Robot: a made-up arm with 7 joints. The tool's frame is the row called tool. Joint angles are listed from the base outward.
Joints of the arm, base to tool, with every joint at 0 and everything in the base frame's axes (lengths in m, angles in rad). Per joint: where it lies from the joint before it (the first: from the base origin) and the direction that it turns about. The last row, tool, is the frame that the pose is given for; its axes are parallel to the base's.
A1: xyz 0 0 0.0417 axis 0 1 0
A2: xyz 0.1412 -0.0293 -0.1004 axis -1 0 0
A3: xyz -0.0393 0.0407 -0.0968 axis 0 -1 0
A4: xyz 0.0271 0.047 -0.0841 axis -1 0 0
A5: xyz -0.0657 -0.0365 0.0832 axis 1 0 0
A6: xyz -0.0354 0.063 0.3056 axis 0 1 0
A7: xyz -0.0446 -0.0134 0.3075 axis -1 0 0
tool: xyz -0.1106 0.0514 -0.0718
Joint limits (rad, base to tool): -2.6..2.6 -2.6..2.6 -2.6..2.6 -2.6..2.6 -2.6..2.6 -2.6..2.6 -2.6..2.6
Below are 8 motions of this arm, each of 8 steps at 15 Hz.
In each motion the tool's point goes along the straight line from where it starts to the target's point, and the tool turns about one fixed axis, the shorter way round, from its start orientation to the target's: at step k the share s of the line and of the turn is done. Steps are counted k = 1, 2, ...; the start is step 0. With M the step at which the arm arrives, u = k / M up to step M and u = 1 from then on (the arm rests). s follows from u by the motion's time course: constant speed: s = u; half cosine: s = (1 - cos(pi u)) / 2; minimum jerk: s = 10 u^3 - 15 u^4 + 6 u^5.
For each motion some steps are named. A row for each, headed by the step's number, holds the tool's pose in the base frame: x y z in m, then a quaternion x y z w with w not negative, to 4 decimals.
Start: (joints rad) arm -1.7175 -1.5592 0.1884 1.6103 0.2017 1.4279 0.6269
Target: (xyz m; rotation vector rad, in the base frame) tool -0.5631 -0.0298 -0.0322 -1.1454 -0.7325 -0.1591
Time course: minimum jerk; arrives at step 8
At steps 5, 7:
5: -0.5703 -0.0017 0.0266 -0.4493 -0.2959 -0.0470 0.8417
7: -0.5635 -0.0282 -0.0288 -0.5246 -0.3360 -0.0720 0.7790

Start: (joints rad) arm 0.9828 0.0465 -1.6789 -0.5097 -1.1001 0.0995 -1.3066
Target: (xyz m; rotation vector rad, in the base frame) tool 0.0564 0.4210 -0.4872 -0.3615 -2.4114 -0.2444
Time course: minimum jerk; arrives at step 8
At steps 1, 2, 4, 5, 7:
1: 0.2478 0.4631 -0.4689 0.0258 0.9159 -0.3512 0.1928
2: 0.2308 0.4593 -0.4705 0.0374 0.9369 -0.3158 0.1455
4: 0.1537 0.4424 -0.4779 -0.0870 -0.9834 0.1412 0.0735
5: 0.1099 0.4328 -0.4821 -0.1121 -0.9735 0.0360 0.1961
7: 0.0595 0.4217 -0.4869 -0.1374 -0.9297 -0.0863 0.3307

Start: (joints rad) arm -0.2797 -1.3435 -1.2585 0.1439 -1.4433 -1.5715 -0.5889
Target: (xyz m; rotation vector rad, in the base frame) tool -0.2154 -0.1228 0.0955 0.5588 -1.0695 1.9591
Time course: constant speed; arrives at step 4
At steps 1, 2, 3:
1: -0.1790 -0.1603 0.1362 0.3693 -0.4269 0.7069 0.4262
2: -0.1911 -0.1478 0.1226 0.3210 -0.4273 0.7326 0.4214
3: -0.2033 -0.1353 0.1091 0.2718 -0.4265 0.7561 0.4154

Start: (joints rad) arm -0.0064 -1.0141 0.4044 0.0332 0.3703 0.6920 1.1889
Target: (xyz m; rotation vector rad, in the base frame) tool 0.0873 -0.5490 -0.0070 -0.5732 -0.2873 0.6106
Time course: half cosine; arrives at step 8
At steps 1, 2, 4, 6, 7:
1: -0.1472 -0.4399 0.0301 0.0440 -0.0220 0.1713 0.9840
2: -0.1208 -0.4522 0.0259 0.0073 -0.0357 0.1868 0.9817
4: -0.0346 -0.4923 0.0123 -0.1123 -0.0796 0.2350 0.9622
6: 0.0516 -0.5324 -0.0013 -0.2298 -0.1221 0.2788 0.9244
7: 0.0780 -0.5447 -0.0055 -0.2651 -0.1346 0.2912 0.9093

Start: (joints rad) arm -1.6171 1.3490 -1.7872 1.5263 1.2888 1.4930 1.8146
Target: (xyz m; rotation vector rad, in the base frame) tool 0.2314 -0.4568 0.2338 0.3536 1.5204 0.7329
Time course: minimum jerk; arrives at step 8
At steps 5, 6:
5: 0.2790 -0.4241 0.3192 0.0777 0.6979 0.2973 0.6470
6: 0.2493 -0.4445 0.2659 0.1264 0.6807 0.3134 0.6499

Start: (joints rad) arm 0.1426 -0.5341 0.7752 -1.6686 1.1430 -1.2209 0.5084
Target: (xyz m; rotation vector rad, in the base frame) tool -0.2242 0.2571 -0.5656 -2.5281 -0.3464 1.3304
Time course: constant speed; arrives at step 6
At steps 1, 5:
1: -0.0356 0.1701 -0.6085 0.9357 0.0154 -0.3500 0.0424
5: -0.1865 0.2397 -0.5742 -0.8880 -0.0989 0.4385 0.0970

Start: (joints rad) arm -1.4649 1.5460 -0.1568 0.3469 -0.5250 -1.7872 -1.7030
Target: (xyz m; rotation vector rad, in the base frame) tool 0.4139 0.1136 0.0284 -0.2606 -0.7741 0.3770
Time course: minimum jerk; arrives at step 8
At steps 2, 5, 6, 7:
2: 0.2949 -0.0693 -0.2554 -0.5285 -0.1690 0.3368 0.7607
5: 0.3774 0.0575 -0.0587 -0.2579 -0.3190 0.2366 0.8808
6: 0.4002 0.0925 -0.0044 -0.1761 -0.3544 0.2032 0.8956
7: 0.4118 0.1103 0.0233 -0.1338 -0.3711 0.1855 0.9000

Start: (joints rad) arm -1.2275 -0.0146 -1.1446 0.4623 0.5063 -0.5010 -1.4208
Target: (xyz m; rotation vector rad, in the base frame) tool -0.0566 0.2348 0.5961 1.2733 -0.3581 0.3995
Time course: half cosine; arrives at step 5
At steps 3, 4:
3: -0.1075 0.2091 0.5929 0.6075 -0.1833 0.1859 0.7502
4: -0.0707 0.2277 0.5952 0.5929 -0.1702 0.1847 0.7651

